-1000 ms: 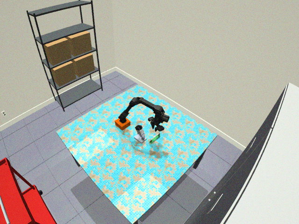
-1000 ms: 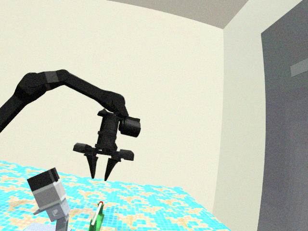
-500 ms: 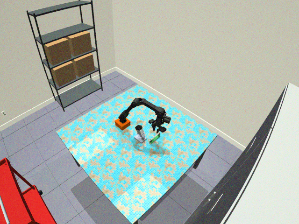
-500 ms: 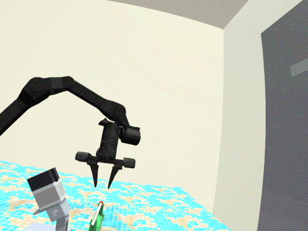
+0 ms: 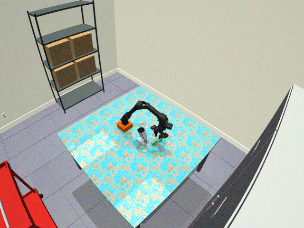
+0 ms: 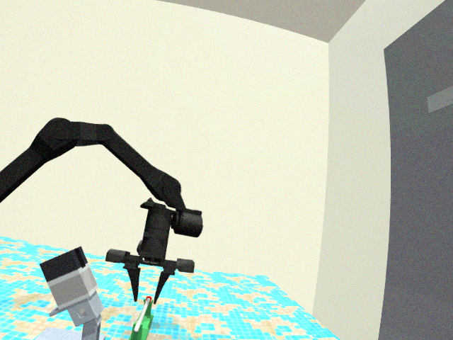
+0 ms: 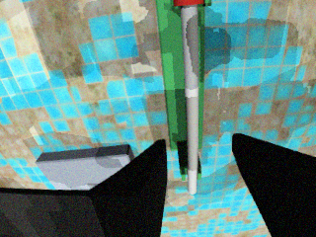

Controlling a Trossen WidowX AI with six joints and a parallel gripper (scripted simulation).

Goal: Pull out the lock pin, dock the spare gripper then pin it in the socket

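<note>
The green rest lies 10 mm to the left of my gripper tip and 40 mm below it. The rest, counted from my gripper tip: grey mount (110 mm behind, 80 mm to the right, 10 mm below); then spare gripper (120 mm behind, 80 mm to the right, 50 mm above).
</note>
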